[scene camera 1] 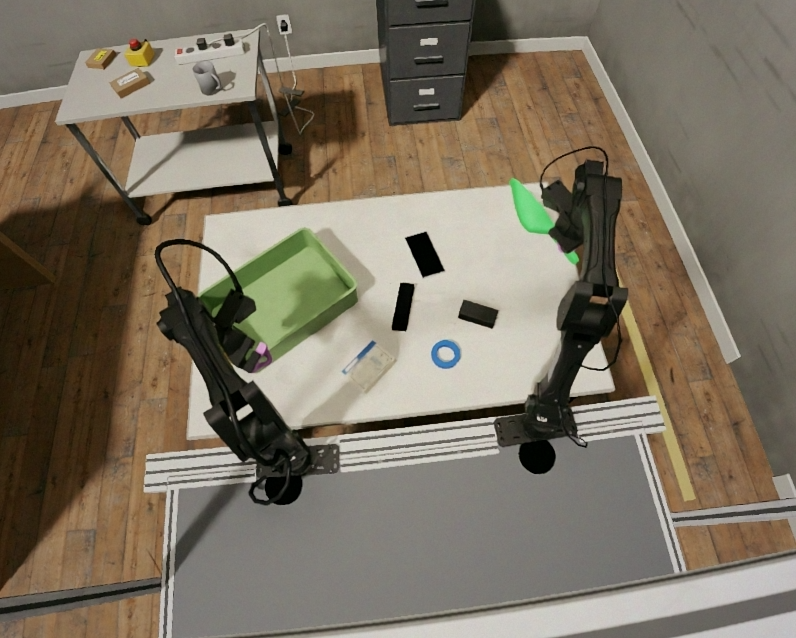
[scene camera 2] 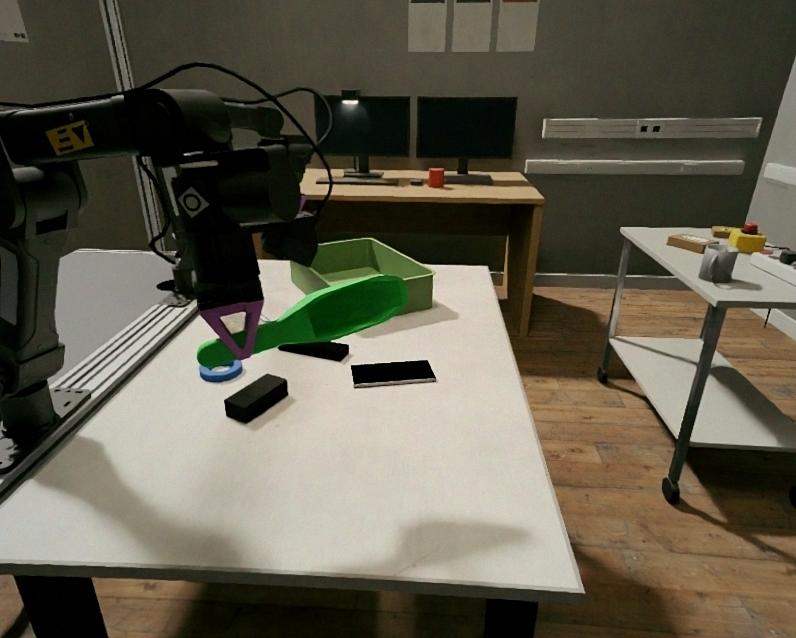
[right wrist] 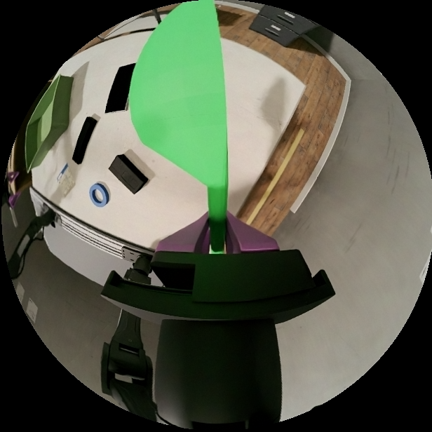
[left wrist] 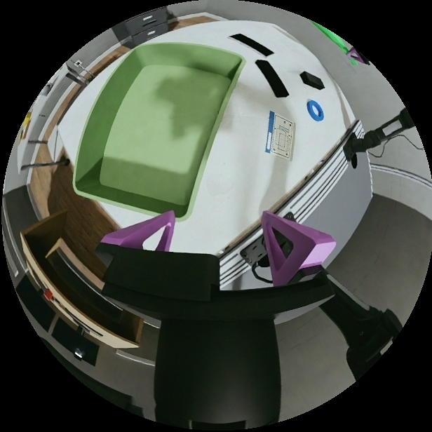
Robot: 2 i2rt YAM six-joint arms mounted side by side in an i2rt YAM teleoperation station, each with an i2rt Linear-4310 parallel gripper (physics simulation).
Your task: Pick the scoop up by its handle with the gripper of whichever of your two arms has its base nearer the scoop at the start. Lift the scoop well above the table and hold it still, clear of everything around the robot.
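Places are measured from the left arm's base along level axes (x down, y right, z back), in centimetres.
Pixels of known places: left gripper, fingertip midpoint: (scene camera 1: 256,352); right gripper, fingertip midpoint: (scene camera 1: 562,249) (scene camera 2: 243,356); left arm's base, origin of the base link: (scene camera 1: 298,461) (scene camera 2: 190,293); right arm's base, origin of the base link: (scene camera 1: 535,427) (scene camera 2: 32,428).
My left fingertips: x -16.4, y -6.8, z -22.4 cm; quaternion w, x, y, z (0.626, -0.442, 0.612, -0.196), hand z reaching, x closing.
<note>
For each thing: its top centre in the pictures, then the offset to it from my left fingertips. Level surfaces: height alone.
- table, its level: dx +16.1 cm
- black block, middle of its top: (scene camera 2: 256,389) (scene camera 1: 478,311) dx +13.0, dy +55.2, dz -12.8 cm
- blue ring, middle of its top: (scene camera 2: 220,365) (scene camera 1: 445,353) dx +14.7, dy +45.2, dz -2.2 cm
- phone-like slab, middle of its top: (scene camera 2: 392,371) (scene camera 1: 424,253) dx +15.3, dy +42.6, dz -33.8 cm
- black bar, middle of its top: (scene camera 2: 312,342) (scene camera 1: 403,304) dx +14.1, dy +35.1, dz -17.0 cm
- clear case, middle of its top: (scene camera 2: 252,325) (scene camera 1: 369,366) dx +16.0, dy +25.1, dz -0.6 cm
The bright green scoop (scene camera 1: 529,209) (scene camera 2: 352,309) (right wrist: 182,95) is in the air, well above the table (scene camera 1: 318,398) (scene camera 2: 398,491). My right gripper (scene camera 2: 244,348) (right wrist: 217,215) is shut on the scoop's handle; the bowl points away from it toward the table's far side. In scene camera 2 the handle's rounded end sticks out past the fingers. In the left wrist view part of the scoop (left wrist: 330,36) shows at the upper right edge. My left gripper (left wrist: 217,214) is open and empty, its fingers wide apart, above the table near the green bin; in scene camera 2 it is mostly hidden behind the right arm.
A green bin (scene camera 1: 345,282) (scene camera 2: 425,292) stands at the table's left in scene camera 1. A black block (scene camera 1: 478,313) (scene camera 2: 256,398), a blue ring (scene camera 1: 435,363), a phone-like slab (scene camera 1: 423,253), a black bar (scene camera 1: 402,306) and a clear case (scene camera 1: 372,368) lie on the table.
</note>
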